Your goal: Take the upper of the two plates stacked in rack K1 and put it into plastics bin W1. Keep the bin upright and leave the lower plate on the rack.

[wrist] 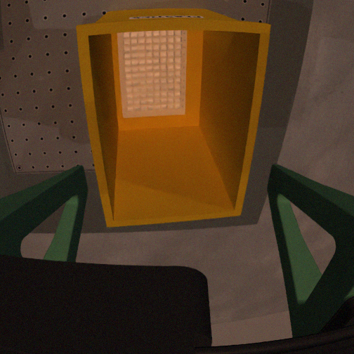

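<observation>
The plastics bin W1 (174, 170) is a yellow open-topped bin, upright, in the upper middle of the wrist view, with a label on its far outer rim. A pale well plate (154, 75) lies inside the bin, down at its far end, with its grid of wells showing. My gripper (177, 176) is open and empty, its two green fingers standing wide apart on the left and right, above and nearer than the bin. Neither finger touches the plate. Rack K1 and the lower plate do not show in this view.
A perforated board (40, 95) lies to the left of and behind the bin. A grey surface (330, 110) extends to the right and in front. A dark part of the gripper body (100, 305) covers the lower left of the view.
</observation>
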